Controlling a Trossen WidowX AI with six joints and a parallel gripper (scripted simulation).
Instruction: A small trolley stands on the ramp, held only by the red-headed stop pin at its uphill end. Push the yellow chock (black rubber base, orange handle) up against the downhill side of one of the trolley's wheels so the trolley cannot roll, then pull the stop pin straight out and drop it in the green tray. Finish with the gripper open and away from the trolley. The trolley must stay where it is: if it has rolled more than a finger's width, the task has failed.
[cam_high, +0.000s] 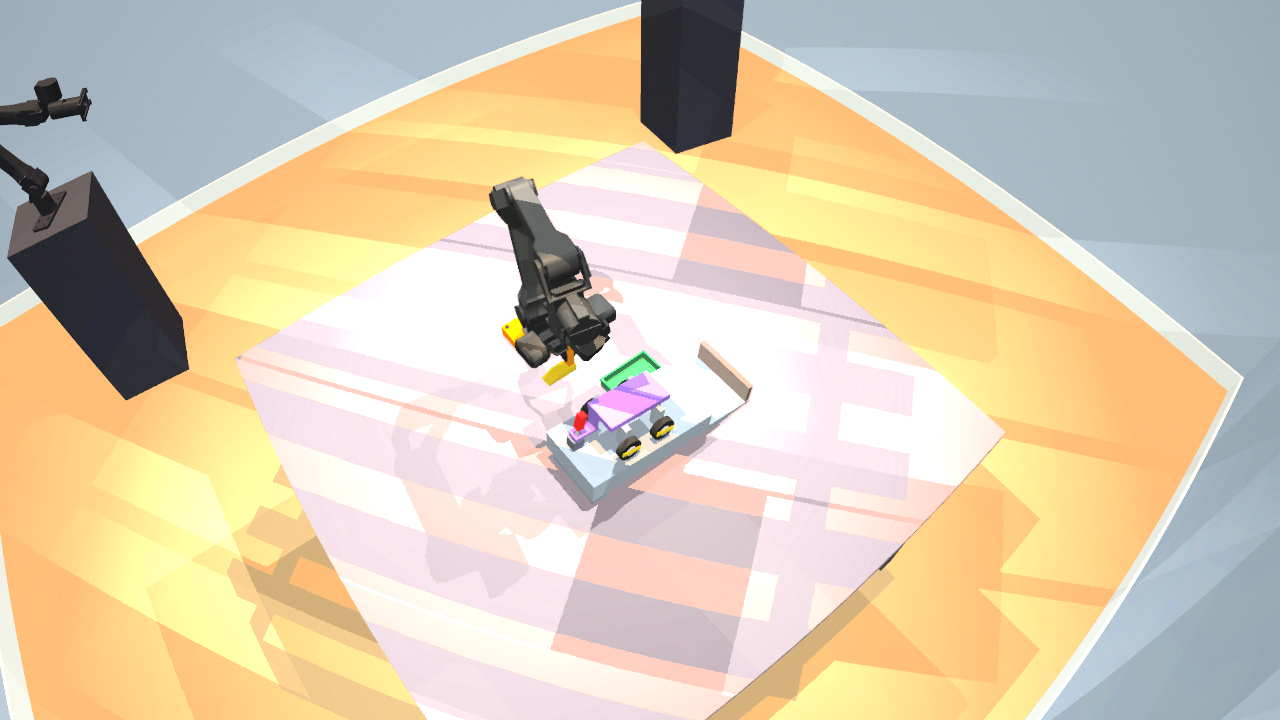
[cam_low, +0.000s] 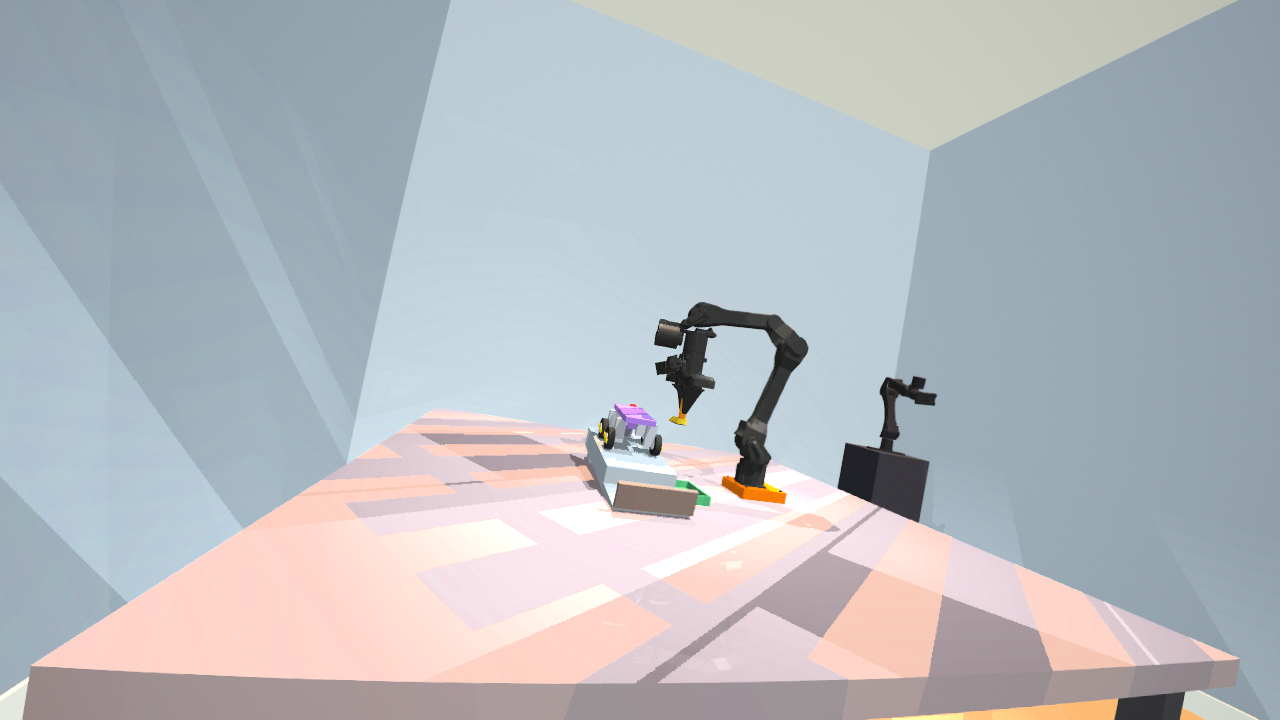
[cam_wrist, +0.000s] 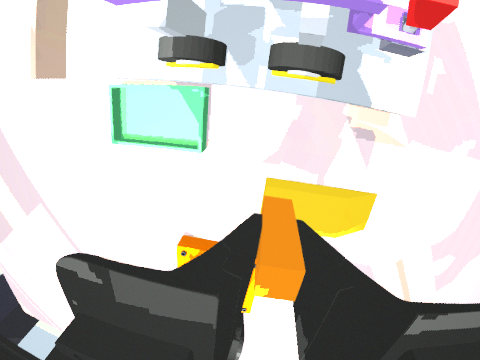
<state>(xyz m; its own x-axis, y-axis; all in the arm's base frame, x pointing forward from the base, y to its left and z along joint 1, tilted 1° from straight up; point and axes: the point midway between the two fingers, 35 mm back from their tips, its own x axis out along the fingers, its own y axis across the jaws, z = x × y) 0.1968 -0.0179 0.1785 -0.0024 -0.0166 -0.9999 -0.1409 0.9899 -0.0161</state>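
Now: the stop pin 12 cm ahead of my gripper tip, 5 cm to the right of it and 4 cm below it. Also, from my gripper tip: green tray: 14 cm to the left, 18 cm below; purple-decked trolley: 13 cm ahead, 5 cm to the left, 6 cm below; yellow chock: 2 cm to the right, 1 cm below.
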